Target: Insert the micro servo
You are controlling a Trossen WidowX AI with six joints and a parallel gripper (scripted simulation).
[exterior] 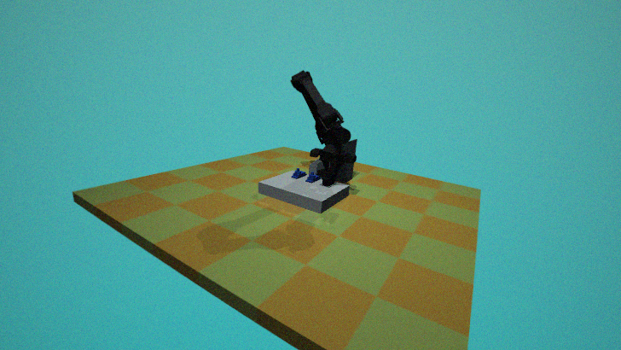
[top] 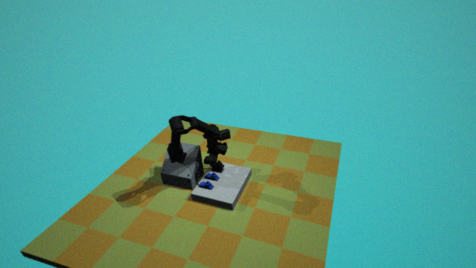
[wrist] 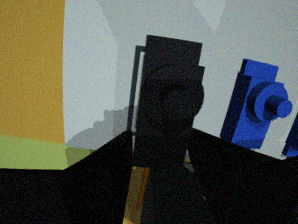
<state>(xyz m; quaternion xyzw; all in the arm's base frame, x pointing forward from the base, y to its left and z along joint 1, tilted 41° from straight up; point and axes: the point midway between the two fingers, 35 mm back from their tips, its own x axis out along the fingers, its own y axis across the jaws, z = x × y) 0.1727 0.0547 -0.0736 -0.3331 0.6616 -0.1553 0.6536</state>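
The grey deck is 130 mm ahead of my gripper tip, 70 mm to the right of it and 60 mm below it.
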